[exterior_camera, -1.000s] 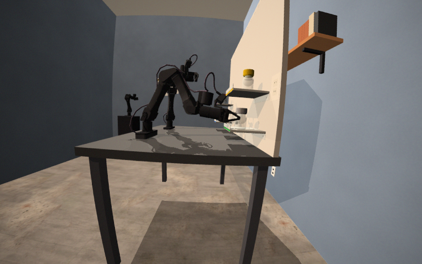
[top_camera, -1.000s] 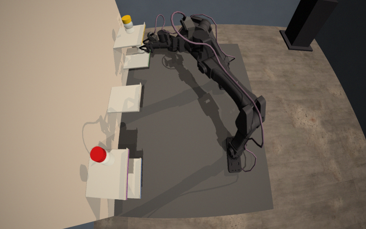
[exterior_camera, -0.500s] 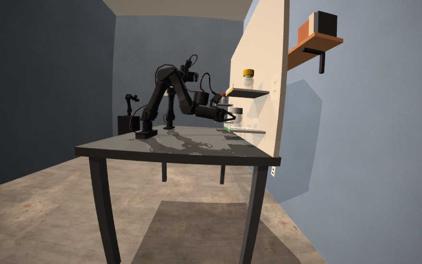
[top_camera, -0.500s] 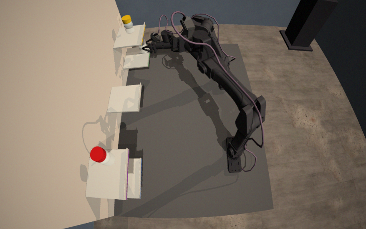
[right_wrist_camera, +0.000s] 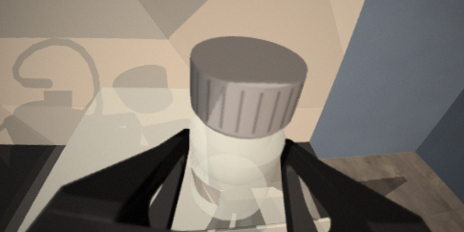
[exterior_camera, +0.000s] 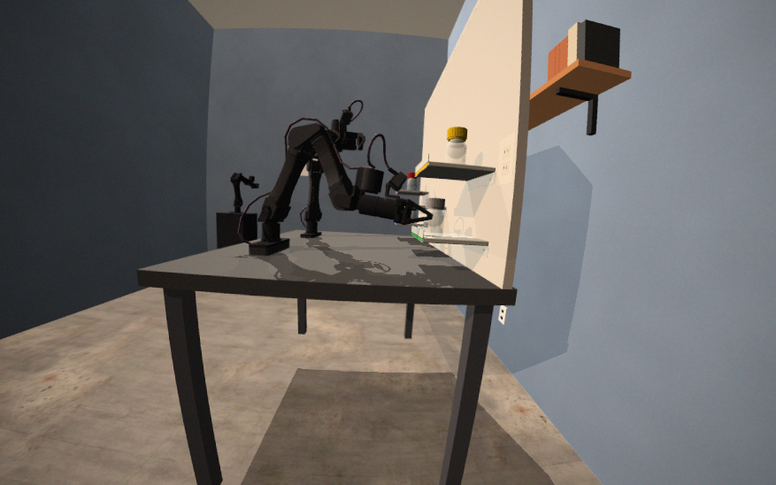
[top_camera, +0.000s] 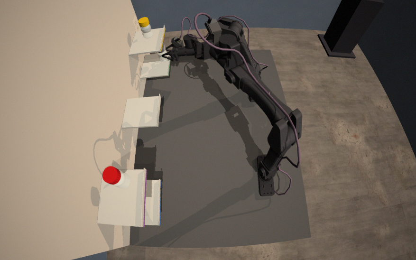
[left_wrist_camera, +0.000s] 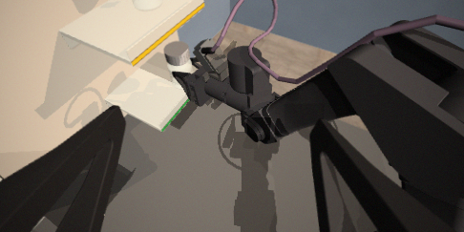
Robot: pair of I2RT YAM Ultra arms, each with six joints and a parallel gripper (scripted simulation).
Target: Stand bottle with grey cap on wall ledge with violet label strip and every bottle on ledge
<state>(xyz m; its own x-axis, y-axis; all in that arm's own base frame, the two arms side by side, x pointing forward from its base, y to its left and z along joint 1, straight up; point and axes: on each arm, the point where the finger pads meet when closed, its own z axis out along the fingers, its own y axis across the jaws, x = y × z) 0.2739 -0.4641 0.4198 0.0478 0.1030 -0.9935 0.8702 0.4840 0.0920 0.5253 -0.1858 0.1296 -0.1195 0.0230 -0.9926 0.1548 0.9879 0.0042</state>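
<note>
Right now the yellow-capped bottle is 180 mm above my right hand and 60 mm ahead of it. The rest, counted from my right hand: grey-cap bottle (10 mm below, 10 mm ahead); green-capped bottle (780 mm to the left, 50 mm ahead, 10 mm below); beige wall (440 mm to the left, 290 mm above, 160 mm ahead).
</note>
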